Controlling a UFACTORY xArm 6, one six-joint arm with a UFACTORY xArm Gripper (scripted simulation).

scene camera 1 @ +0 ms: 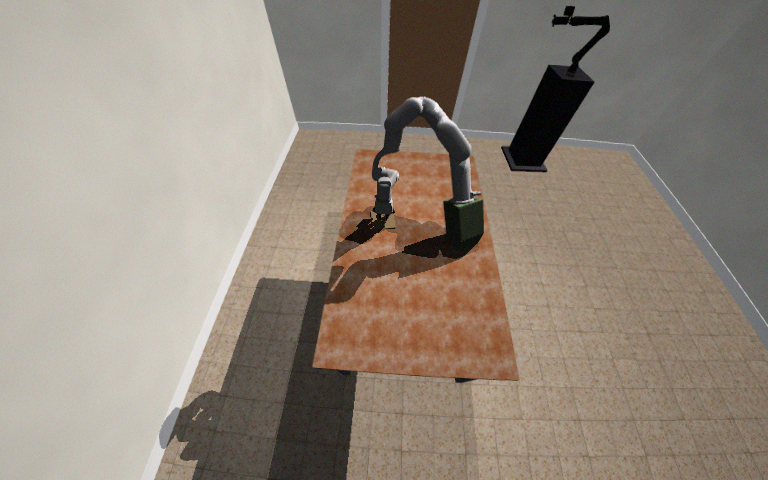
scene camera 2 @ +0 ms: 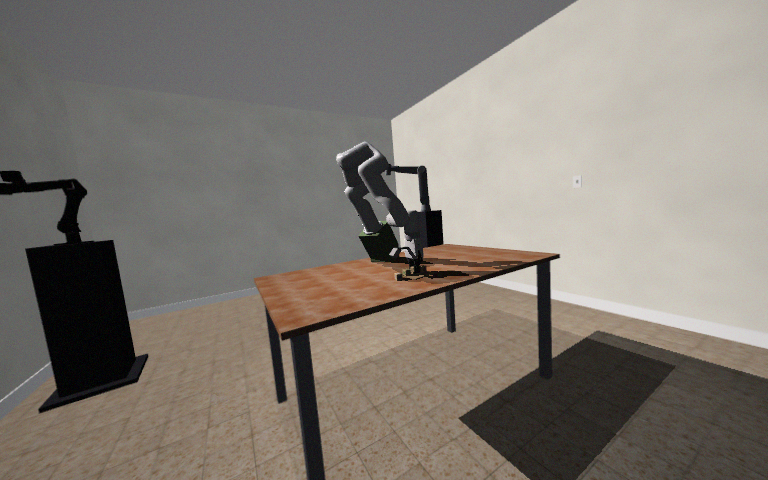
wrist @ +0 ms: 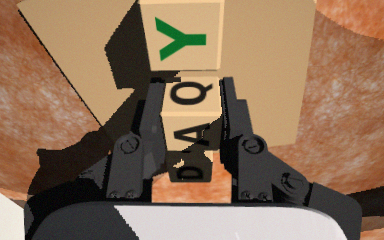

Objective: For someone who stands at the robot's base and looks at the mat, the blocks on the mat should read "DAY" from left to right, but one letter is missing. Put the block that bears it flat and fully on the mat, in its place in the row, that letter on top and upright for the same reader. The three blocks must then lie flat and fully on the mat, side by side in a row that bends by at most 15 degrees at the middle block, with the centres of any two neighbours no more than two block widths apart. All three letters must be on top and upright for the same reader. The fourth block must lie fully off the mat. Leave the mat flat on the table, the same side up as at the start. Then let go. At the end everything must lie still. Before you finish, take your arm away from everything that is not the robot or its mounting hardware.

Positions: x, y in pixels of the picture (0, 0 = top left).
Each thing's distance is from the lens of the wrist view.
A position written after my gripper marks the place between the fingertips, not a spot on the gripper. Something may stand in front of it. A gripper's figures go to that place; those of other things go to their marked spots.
my gripper (wrist: 192, 96): 14 cm
tan mat (wrist: 103, 56): 14 cm
